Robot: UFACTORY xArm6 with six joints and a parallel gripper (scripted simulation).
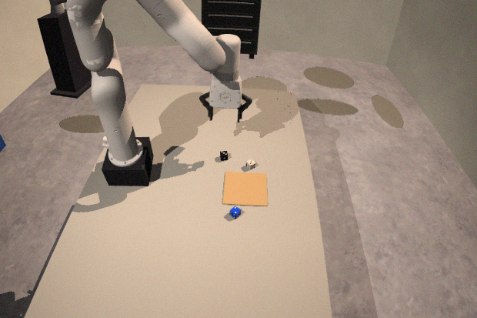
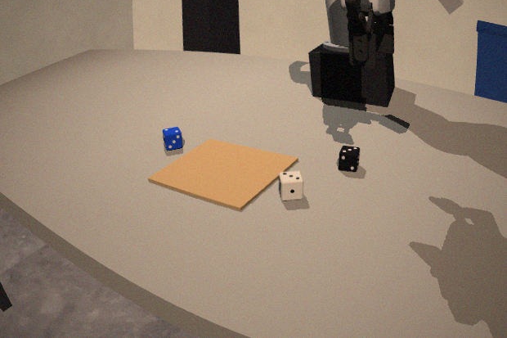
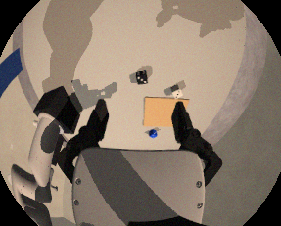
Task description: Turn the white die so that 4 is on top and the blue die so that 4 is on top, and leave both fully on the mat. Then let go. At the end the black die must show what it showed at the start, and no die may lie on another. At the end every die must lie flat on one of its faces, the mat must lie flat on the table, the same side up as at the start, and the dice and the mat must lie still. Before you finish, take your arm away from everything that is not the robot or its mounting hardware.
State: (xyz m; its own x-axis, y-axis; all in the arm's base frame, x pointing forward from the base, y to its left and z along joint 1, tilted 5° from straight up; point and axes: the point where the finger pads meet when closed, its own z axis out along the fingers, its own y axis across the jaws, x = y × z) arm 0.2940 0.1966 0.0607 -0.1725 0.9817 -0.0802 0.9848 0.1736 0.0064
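The white die lies 11 cm ahead of my hand, 5 cm to the right of it and 15 cm below it. Also, from my hand: blue die 10 cm ahead, 26 cm to the right, 15 cm below; orange mat 11 cm ahead, 15 cm to the right, 16 cm below; black die 1 cm ahead, 3 cm to the right, 15 cm below.
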